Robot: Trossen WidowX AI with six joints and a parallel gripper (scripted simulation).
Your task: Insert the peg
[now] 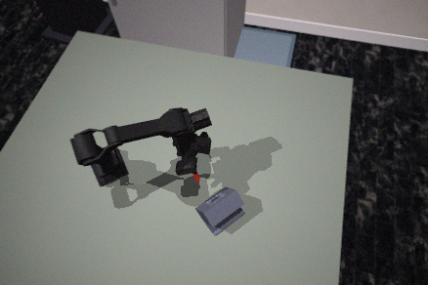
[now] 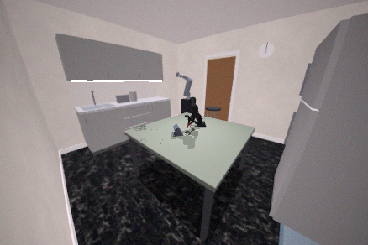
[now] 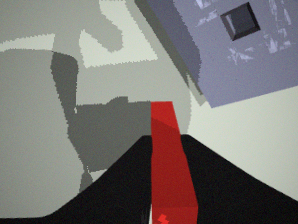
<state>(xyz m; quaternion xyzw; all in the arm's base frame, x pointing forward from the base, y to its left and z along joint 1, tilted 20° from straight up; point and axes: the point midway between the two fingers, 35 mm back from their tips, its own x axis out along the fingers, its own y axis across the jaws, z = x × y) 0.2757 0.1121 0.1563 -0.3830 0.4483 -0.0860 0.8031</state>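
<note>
The red peg lies 1 cm ahead of my hand, 1 cm to the right of it and 3 cm below it.
</note>
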